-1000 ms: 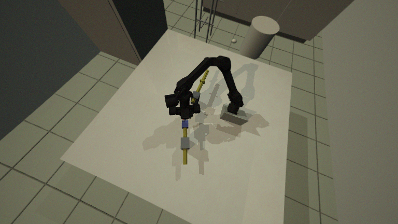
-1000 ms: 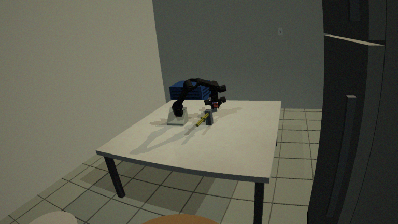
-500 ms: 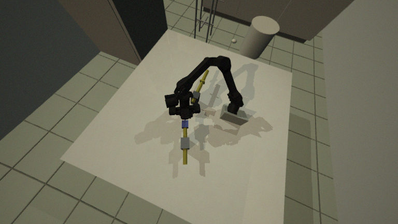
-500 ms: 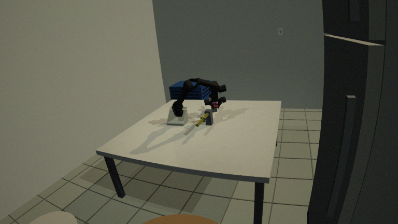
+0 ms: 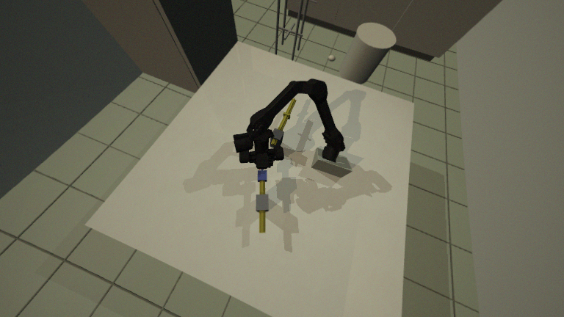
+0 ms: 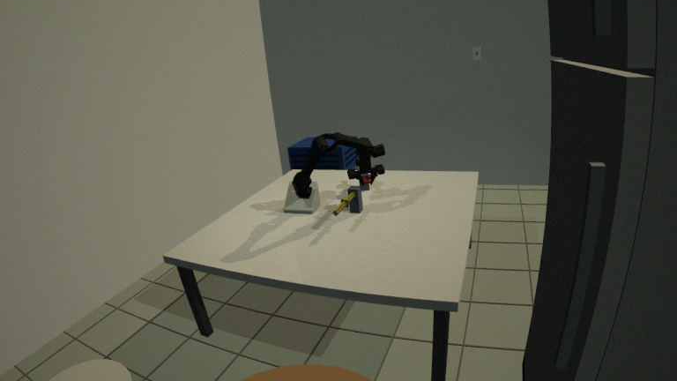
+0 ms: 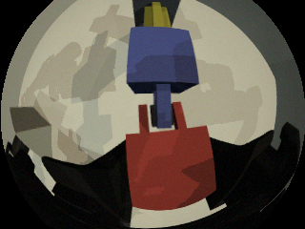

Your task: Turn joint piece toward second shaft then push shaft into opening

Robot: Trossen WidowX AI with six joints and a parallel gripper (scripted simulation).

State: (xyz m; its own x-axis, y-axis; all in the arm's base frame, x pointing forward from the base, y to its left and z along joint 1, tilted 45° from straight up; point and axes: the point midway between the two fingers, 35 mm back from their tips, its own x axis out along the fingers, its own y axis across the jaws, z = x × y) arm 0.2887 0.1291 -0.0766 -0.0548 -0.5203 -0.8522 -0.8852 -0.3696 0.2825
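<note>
Right now the red square joint piece is 40 mm above my gripper tip and 10 mm to the right of it.
</note>
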